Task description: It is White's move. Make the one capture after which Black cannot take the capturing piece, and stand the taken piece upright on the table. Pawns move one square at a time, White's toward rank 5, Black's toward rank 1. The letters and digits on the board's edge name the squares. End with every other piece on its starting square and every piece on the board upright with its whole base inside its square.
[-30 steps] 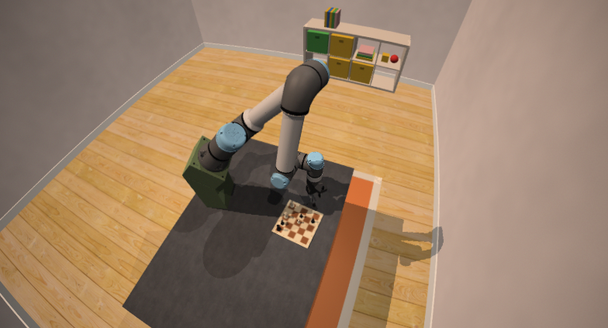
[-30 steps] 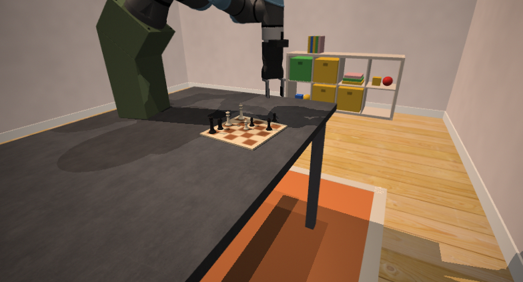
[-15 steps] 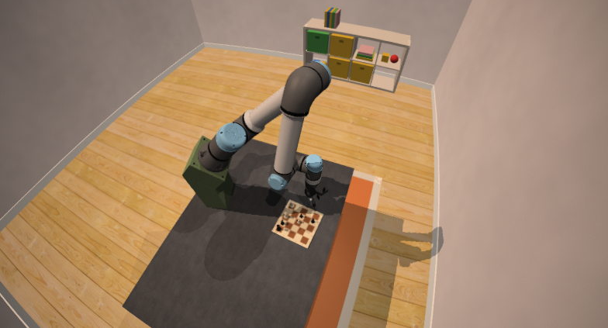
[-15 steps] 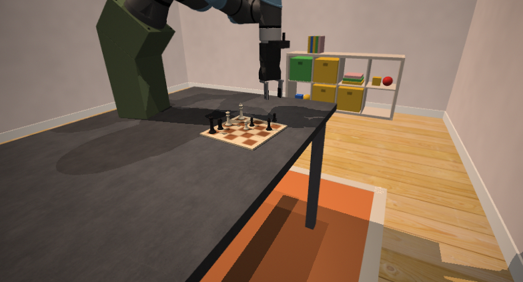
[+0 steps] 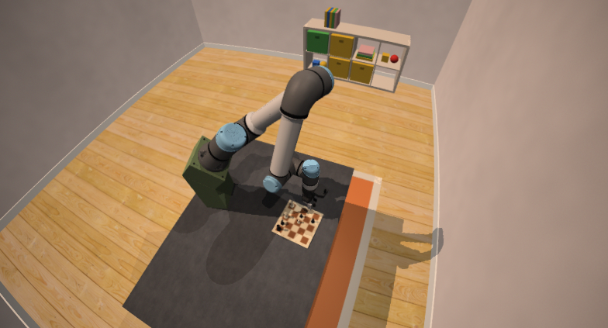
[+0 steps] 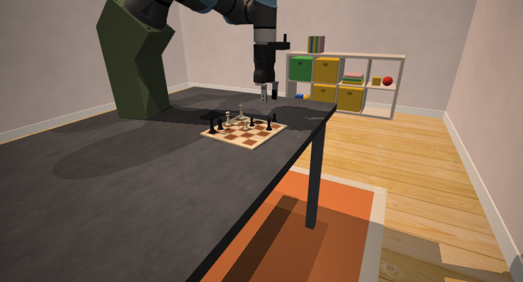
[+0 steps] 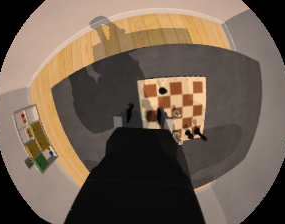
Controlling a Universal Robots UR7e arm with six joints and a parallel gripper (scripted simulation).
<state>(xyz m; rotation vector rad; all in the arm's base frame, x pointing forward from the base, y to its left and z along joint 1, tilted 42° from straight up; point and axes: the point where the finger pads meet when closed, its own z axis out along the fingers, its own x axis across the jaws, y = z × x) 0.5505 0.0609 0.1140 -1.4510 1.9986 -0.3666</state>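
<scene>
The small white pawn lies 5 cm behind my hand, 9 cm to the right of it and 9 cm below it. Also, from my hand: small chessboard (5 cm behind, 9 cm to the right, 11 cm below).
</scene>
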